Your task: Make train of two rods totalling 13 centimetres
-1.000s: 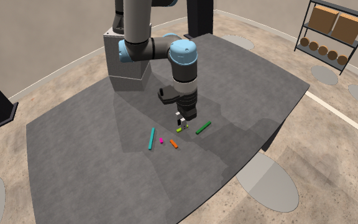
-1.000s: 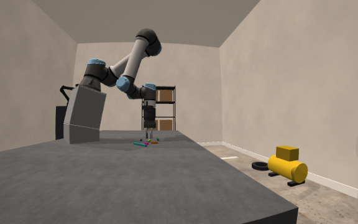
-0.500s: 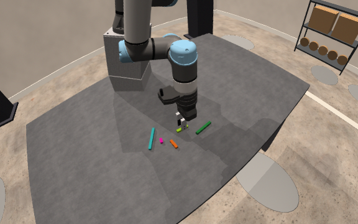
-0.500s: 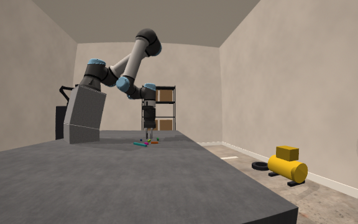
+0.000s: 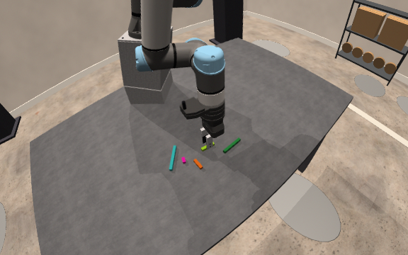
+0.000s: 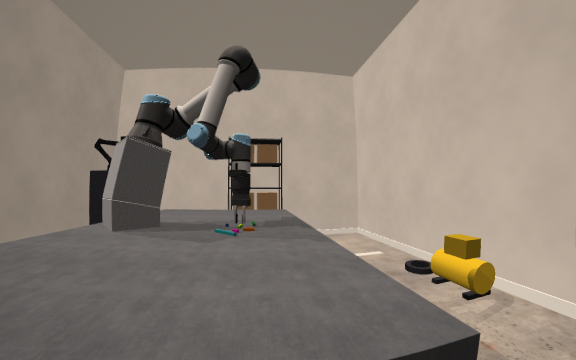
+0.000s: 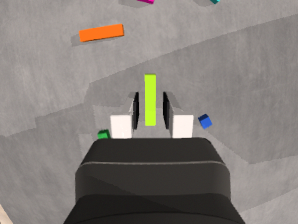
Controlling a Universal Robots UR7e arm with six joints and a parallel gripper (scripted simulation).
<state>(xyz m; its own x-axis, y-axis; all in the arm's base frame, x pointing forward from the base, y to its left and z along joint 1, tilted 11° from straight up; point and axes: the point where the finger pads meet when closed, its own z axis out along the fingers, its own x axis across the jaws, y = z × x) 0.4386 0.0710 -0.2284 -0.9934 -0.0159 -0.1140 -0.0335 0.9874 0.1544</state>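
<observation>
My gripper is now 30 mm above the lime rod. From my hand the other things lie so: green rod 40 mm ahead, 80 mm to the left, 30 mm below; then small blue rod 60 mm behind, 20 mm to the left, 30 mm below; then orange rod 50 mm ahead, 60 mm to the right, 30 mm below.
</observation>
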